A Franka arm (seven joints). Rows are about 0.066 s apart.
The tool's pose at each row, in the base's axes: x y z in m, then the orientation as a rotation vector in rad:
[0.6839 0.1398 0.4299 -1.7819 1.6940 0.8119]
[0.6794 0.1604 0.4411 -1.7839 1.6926 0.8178]
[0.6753 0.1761 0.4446 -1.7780 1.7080 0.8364]
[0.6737 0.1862 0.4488 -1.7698 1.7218 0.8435]
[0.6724 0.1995 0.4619 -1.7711 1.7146 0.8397]
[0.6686 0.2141 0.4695 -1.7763 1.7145 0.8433]
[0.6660 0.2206 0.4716 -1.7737 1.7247 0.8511]
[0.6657 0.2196 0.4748 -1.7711 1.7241 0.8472]
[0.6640 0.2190 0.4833 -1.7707 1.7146 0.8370]
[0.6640 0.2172 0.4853 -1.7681 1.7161 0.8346]
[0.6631 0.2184 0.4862 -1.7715 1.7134 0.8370]
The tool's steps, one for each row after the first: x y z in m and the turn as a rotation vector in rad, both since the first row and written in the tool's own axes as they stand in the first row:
[-0.0222 0.0035 0.0080 -0.0047 -0.0015 0.0002]
[-0.0354 0.0067 0.0175 -0.0153 -0.0026 0.0172]
[-0.0453 0.0078 0.0223 -0.0171 -0.0021 0.0306]
[-0.0640 0.0086 0.0235 -0.0144 -0.0041 0.0245]
[-0.0795 0.0116 0.0294 -0.0197 -0.0023 0.0239]
[-0.0855 0.0139 0.0330 -0.0246 -0.0007 0.0335]
[-0.0872 0.0143 0.0301 -0.0205 -0.0013 0.0328]
[-0.0932 0.0162 0.0241 -0.0124 -0.0034 0.0239]
[-0.0934 0.0163 0.0214 -0.0096 -0.0033 0.0249]
[-0.0949 0.0172 0.0217 -0.0127 -0.0036 0.0228]

